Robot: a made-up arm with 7 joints.
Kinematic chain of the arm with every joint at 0, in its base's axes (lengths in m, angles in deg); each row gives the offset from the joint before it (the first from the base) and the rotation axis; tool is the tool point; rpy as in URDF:
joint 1: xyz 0 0 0.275 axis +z
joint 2: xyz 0 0 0 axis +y
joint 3: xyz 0 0 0.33 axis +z
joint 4: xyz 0.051 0 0 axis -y
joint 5: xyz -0.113 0 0.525 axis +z
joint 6: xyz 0 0 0 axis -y
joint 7: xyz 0.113 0 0 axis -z
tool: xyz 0 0 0 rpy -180 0 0
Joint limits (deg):
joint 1: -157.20..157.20
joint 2: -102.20..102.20
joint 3: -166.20..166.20
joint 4: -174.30..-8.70
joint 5: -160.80..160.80
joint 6: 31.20..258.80
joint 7: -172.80..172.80
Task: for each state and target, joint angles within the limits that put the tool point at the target. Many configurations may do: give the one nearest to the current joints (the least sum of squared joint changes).
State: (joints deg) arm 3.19 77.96 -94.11 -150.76 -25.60 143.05 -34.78
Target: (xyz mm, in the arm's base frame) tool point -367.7 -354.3 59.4
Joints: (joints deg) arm -38.54 92.89 -70.53 -144.82 -27.25 136.34 -34.78
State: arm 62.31 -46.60 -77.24 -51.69 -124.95 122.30 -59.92
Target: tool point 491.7 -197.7 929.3
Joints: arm 72.73 -33.06 -64.24 -73.20 -126.87 131.19 -59.92
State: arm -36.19 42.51 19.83 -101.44 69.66 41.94 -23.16
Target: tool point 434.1 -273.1 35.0
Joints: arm -49.50 29.24 7.05 -127.39 63.10 32.66 -23.16
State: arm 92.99 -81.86 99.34 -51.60 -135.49 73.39 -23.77
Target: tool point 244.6 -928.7 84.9
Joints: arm 120.09 -98.69 105.31 -30.67 -137.30 74.28 -23.77
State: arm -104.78 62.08 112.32 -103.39 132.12 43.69 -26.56
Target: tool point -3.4 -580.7 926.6
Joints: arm -131.32 69.36 133.96 -76.16 132.99 39.98 -26.56
